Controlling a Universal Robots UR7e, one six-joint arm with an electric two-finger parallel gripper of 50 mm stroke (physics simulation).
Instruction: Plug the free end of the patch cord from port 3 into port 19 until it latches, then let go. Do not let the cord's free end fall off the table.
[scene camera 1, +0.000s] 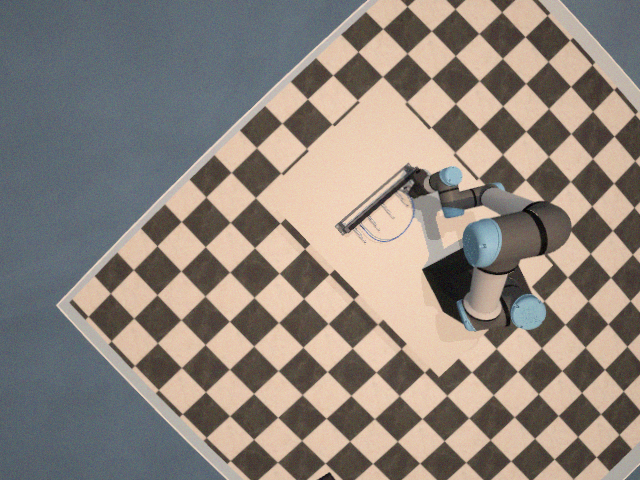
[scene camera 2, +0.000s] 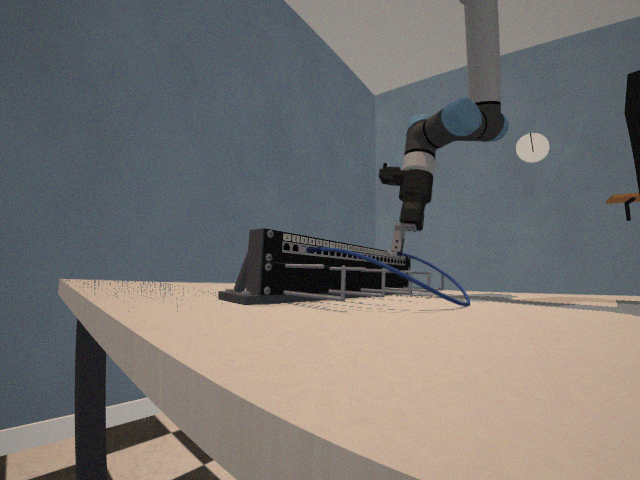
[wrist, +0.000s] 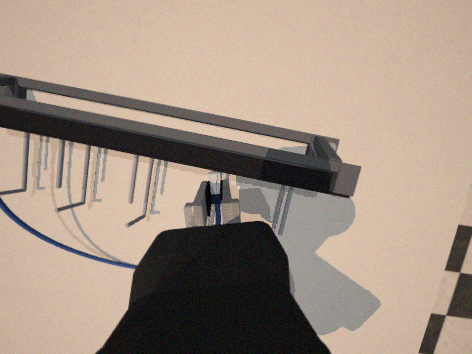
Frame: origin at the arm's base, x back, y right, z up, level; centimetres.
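Seen in the pictures: gripper, fingertip midpoint: (scene camera 1: 403, 190) (scene camera 2: 396, 252) (wrist: 215, 190).
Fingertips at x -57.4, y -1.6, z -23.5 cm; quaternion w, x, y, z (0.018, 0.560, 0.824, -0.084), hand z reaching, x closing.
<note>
Offsets run from my fingertips to a thing's top centre. "*": to the spot under its first point. Level surfaces: height alone.
The blue patch cord (scene camera 1: 414, 210) (scene camera 2: 403, 274) (wrist: 64, 249) arcs out in front of the black patch panel @(dx +0.9, dy -11.3, dz +0.3 cm) (scene camera 1: 379, 203) (scene camera 2: 275, 245) (wrist: 125, 145). Its fixed end @(* dx +3.0, dy -28.1, dz -2.0 cm) (scene camera 2: 310, 250) sits in the panel near the left end of the port row. My gripper (scene camera 2: 397, 251) (wrist: 215, 190) is shut on the cord's free plug, at the right part of the row. The clear plug @(dx -0.7, dy -0.3, dz +0.7 cm) (wrist: 215, 183) points at the panel face, its tip at or very close to the panel's front edge. Which port it faces, and whether it is inside, I cannot tell; the fingers and panel top hide this.
Grey wire cable guides (scene camera 2: 343, 284) (wrist: 145, 192) stick out from the panel's front, below the port row. Thin guide bars @(* dx +0.8, dy +8.8, dz -4.2 cm) (wrist: 285, 212) stand right of the fingers in the wrist view. The panel's foot @(dx -1.5, dy -36.2, dz -8.6 cm) (scene camera 2: 242, 297) rests on the table @(dz -9.8 cm) (scene camera 2: 361, 361).
</note>
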